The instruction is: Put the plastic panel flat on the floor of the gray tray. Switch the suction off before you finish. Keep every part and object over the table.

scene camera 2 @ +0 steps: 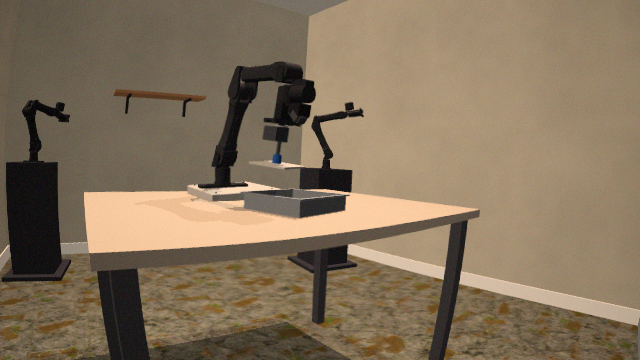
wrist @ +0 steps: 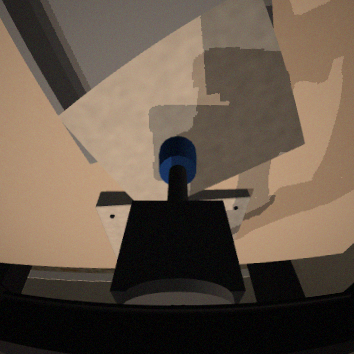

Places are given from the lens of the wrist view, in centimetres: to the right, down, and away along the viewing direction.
my suction cup (wrist: 174,150): 0, -2, 13
plastic panel (wrist: 220,81): 3, -6, 13
gray tray (wrist: 68,55): -13, -15, 22
The marked spots on the gray tray and my suction cup are 20 cm apart.
